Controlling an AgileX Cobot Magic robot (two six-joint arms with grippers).
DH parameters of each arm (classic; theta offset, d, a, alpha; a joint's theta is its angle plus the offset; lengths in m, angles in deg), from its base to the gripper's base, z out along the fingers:
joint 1: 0 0.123 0 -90
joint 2: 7.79 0 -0.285 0
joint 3: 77.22 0 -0.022 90
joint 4: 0 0.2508 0 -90
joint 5: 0 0 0.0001 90
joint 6: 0 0.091 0 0
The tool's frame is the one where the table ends.
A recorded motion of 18 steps. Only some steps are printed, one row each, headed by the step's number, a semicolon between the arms.
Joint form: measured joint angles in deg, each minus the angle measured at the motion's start. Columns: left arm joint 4, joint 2, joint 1, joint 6, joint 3, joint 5; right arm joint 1, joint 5, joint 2, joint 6, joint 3, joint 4.
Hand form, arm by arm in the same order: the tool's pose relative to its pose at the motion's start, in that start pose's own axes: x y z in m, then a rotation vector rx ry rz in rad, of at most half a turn. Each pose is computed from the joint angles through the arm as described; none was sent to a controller.
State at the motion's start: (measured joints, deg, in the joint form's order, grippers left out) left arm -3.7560 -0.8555 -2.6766 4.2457 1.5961 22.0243; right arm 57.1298 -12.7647 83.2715 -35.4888 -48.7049 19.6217
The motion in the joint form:
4: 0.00 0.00 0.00 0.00 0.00 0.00; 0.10 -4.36 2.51 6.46 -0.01 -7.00
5: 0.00 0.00 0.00 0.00 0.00 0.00; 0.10 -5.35 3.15 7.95 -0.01 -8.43
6: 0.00 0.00 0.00 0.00 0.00 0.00; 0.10 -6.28 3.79 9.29 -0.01 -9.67
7: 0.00 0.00 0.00 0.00 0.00 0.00; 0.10 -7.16 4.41 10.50 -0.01 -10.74
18: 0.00 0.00 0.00 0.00 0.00 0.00; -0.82 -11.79 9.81 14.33 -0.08 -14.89
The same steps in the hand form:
4: 0.0000 0.0000 0.0000 0.0000 0.0000 0.0000; 0.0033 0.0033 0.0103 -0.0002 -0.0399 -0.0089
5: 0.0000 0.0000 0.0000 0.0000 0.0000 0.0000; 0.0045 0.0042 0.0129 -0.0019 -0.0480 -0.0074
6: 0.0000 0.0000 0.0000 0.0000 0.0000 0.0000; 0.0058 0.0052 0.0155 -0.0041 -0.0549 -0.0052
7: 0.0000 0.0000 0.0000 0.0000 0.0000 0.0000; 0.0071 0.0061 0.0179 -0.0062 -0.0611 -0.0024
18: 0.0000 0.0000 0.0000 0.0000 0.0000 0.0000; 0.0262 0.0092 0.0390 -0.0117 -0.0525 -0.0028

